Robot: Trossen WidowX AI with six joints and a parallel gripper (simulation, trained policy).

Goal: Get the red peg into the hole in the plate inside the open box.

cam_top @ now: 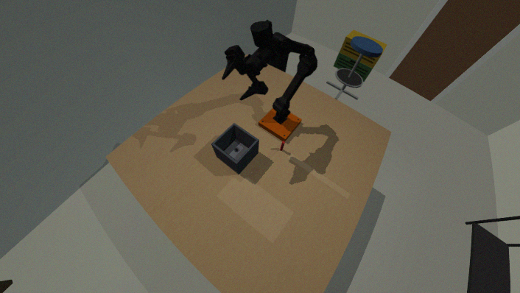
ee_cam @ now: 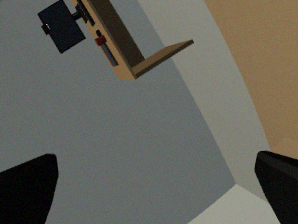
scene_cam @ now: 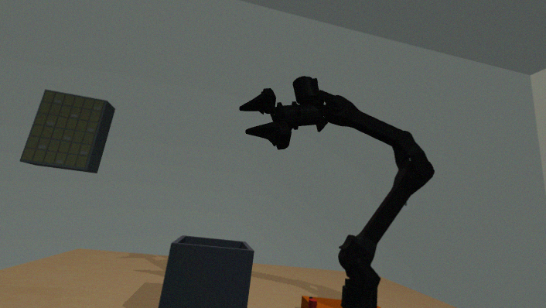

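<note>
Right now the red peg is 400 mm below my gripper tip, 180 mm behind it and 140 mm to the left of it. Also, from my gripper tip: grey plate (390 mm below, 20 mm ahead).
</note>
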